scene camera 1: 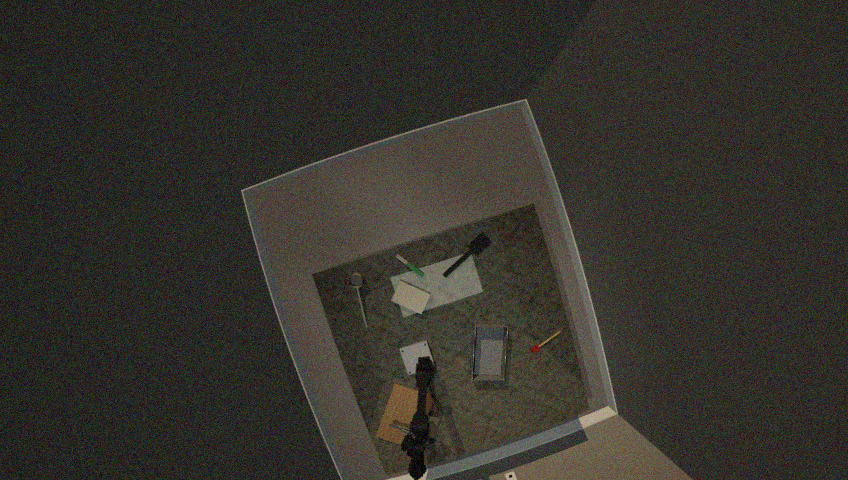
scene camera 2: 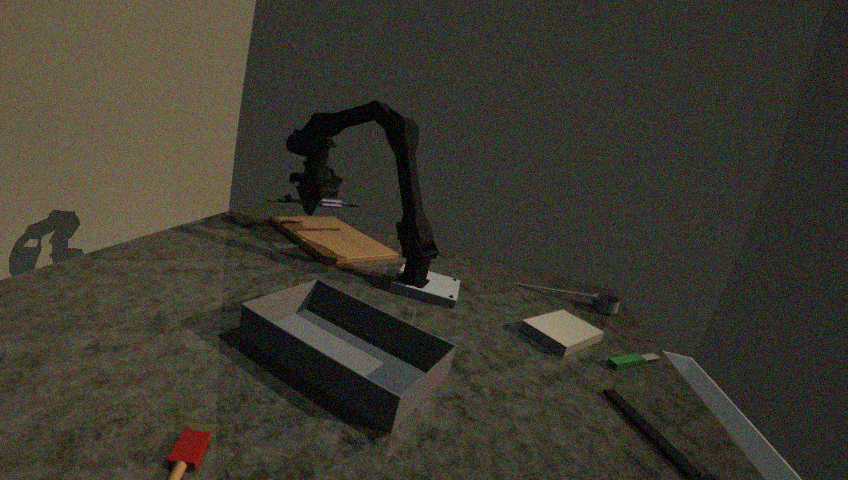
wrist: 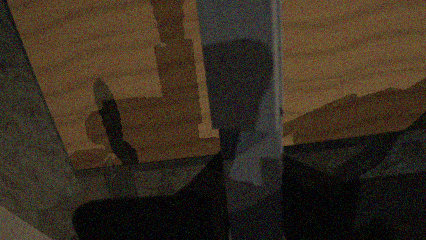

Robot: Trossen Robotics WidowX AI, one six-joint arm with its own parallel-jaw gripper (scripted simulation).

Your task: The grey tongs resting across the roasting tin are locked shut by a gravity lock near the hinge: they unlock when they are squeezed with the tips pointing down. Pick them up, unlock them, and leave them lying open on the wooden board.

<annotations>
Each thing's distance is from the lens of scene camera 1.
block (scene camera 1: 409,296): 1.39 m
wooden board (scene camera 1: 401,407): 1.66 m
roasting tin (scene camera 1: 488,353): 1.56 m
The marked spots on the wooden board and the block are 0.65 m apart.
</annotations>
